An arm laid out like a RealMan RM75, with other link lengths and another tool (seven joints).
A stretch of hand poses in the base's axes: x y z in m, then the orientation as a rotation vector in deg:
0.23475, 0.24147, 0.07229, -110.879, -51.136, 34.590
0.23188, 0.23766, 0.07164, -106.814, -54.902, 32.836
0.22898, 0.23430, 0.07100, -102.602, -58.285, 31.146
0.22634, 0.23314, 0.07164, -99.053, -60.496, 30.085
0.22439, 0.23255, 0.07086, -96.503, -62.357, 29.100
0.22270, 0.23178, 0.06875, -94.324, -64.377, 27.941
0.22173, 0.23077, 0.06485, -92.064, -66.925, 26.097
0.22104, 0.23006, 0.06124, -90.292, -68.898, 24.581
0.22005, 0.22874, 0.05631, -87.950, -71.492, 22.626
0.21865, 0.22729, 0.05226, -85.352, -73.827, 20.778
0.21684, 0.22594, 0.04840, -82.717, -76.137, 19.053
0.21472, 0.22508, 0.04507, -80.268, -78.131, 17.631
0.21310, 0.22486, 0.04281, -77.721, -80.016, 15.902
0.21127, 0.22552, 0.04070, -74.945, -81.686, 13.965
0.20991, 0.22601, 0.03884, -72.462, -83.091, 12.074
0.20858, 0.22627, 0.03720, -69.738, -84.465, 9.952
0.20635, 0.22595, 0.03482, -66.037, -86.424, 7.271
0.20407, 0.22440, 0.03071, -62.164, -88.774, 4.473
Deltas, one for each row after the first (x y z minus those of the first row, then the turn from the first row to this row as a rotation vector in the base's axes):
-0.00287, -0.00381, -0.00065, 4.078, -1.065, 2.537
-0.00577, -0.00717, -0.00129, 8.189, -1.940, 4.943
-0.00841, -0.00833, -0.00065, 11.484, -2.216, 6.726
-0.01036, -0.00892, -0.00143, 13.902, -2.709, 8.149
-0.01205, -0.00969, -0.00354, 16.041, -3.559, 9.573
-0.01302, -0.01070, -0.00744, 18.454, -5.089, 11.151
-0.01371, -0.01141, -0.01105, 20.344, -6.349, 12.364
-0.01470, -0.01273, -0.01598, 22.774, -8.019, 14.007
-0.01610, -0.01418, -0.02003, 25.359, -9.442, 15.594
-0.01791, -0.01553, -0.02389, 27.880, -10.806, 17.254
-0.02003, -0.01639, -0.02722, 30.133, -11.915, 18.787
-0.02165, -0.01661, -0.02948, 32.579, -13.168, 20.170
-0.02348, -0.01595, -0.03159, 35.307, -14.408, 21.402
-0.02484, -0.01546, -0.03345, 37.801, -15.612, 22.401
-0.02617, -0.01520, -0.03509, 40.561, -16.918, 23.381
-0.02840, -0.01552, -0.03747, 44.155, -18.674, 24.909
-0.03068, -0.01707, -0.04158, 47.757, -20.756, 26.805

